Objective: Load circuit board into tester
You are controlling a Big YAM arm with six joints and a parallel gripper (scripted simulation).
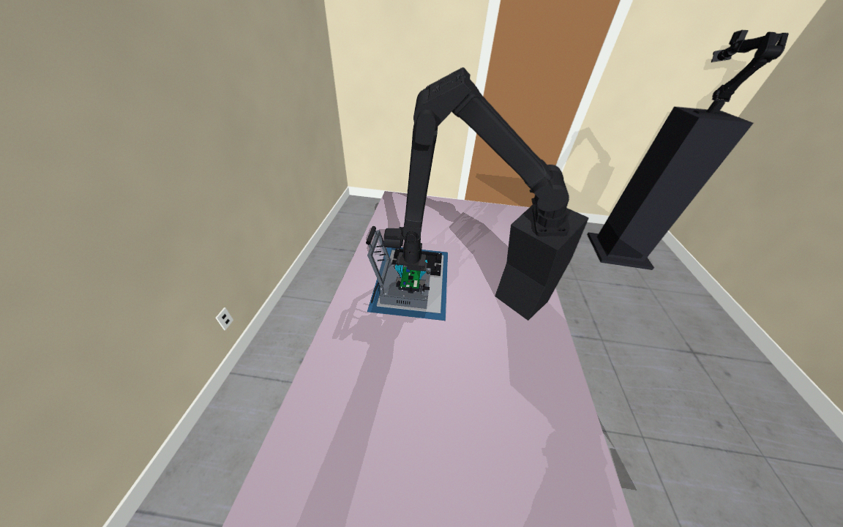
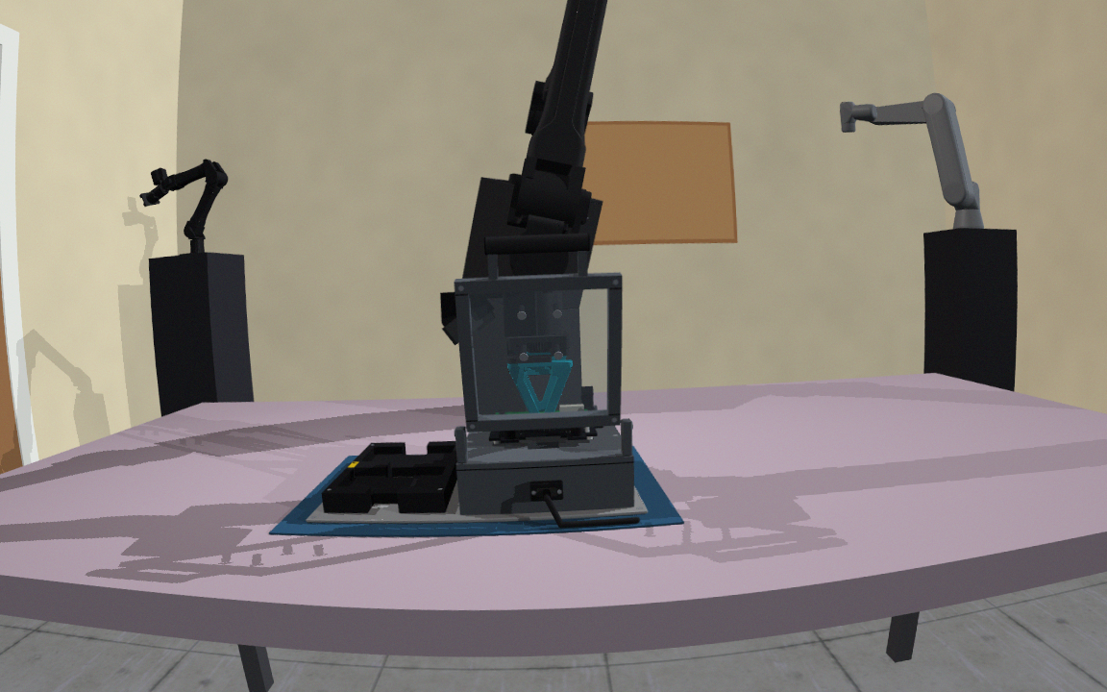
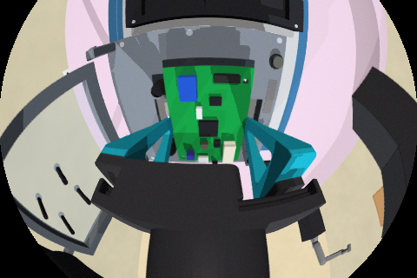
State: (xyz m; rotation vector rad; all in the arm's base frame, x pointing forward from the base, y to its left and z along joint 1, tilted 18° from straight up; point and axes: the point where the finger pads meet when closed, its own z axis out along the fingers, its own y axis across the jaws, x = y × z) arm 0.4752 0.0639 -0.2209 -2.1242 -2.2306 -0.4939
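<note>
Now: hand right at the green circuit board. Also, from my hand: pin plate: 10 mm to the left, 10 mm below; lid: 120 mm ahead, 10 mm to the left, 100 mm above.
</note>
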